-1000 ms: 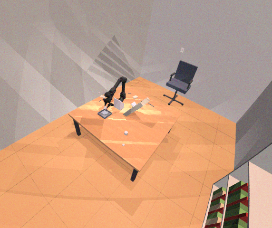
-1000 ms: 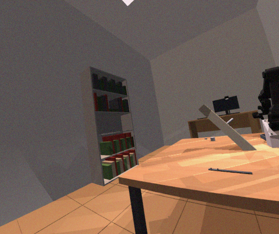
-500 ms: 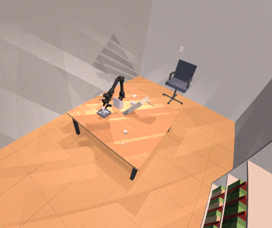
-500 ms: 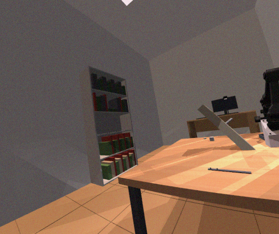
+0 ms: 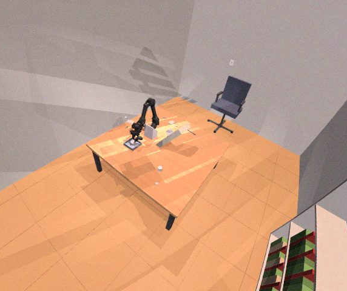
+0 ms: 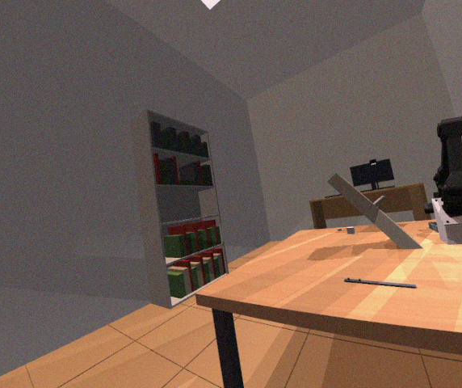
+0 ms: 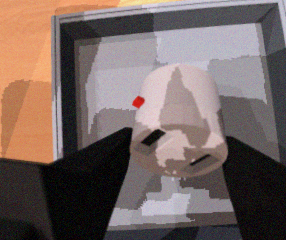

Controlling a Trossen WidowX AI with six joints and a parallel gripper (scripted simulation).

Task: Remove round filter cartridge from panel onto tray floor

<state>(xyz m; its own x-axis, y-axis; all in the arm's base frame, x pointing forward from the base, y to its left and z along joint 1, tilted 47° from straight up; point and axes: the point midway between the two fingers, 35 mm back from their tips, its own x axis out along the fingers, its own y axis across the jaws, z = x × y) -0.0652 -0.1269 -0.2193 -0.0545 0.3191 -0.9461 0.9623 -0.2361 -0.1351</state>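
My gripper tip is now 1 cm to the left of the round filter cartridge. Round my gripper tip: dark-rimmed tray 4 cm below, 1 cm to the right.
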